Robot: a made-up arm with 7 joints.
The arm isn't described. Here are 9 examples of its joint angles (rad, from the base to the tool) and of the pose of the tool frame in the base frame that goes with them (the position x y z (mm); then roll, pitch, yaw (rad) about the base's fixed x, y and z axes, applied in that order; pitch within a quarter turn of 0, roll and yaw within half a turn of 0).
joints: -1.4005 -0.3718 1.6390 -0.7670 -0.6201 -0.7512 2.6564
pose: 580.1 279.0 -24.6 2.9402 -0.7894 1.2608
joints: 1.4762 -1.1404 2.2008 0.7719 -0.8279 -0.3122 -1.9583
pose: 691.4 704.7 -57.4 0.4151 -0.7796 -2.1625
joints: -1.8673 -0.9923 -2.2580 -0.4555 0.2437 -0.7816 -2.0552
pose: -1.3 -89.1 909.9 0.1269 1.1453 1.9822
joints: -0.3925 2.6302 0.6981 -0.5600 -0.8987 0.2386 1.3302
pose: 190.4 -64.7 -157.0 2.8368 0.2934 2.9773
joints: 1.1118 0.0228 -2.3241 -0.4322 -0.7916 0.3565 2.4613
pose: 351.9 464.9 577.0 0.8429 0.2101 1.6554
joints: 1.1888 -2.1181 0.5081 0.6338 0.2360 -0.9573 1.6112
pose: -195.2 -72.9 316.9 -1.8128 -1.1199 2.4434
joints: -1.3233 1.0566 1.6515 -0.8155 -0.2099 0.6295 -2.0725
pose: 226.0 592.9 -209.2 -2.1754 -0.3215 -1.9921
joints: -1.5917 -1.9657 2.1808 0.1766 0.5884 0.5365 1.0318
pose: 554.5 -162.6 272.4 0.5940 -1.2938 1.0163
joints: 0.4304 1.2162 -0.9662 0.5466 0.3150 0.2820 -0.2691
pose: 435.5 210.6 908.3 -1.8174 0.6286 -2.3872
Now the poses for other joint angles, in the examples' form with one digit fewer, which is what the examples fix.
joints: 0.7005 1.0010 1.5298 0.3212 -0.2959 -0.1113 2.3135
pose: 447 -144 102 -1.819 1.286 -2.956
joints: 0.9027 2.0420 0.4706 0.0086 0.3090 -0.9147 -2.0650
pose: -101 -224 715 0.276 0.523 1.441
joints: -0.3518 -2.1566 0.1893 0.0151 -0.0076 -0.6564 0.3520
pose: 318 -262 -130 3.020 -0.617 -2.793
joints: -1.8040 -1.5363 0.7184 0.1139 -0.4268 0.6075 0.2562
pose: 659 -120 -90 0.297 -1.183 1.266
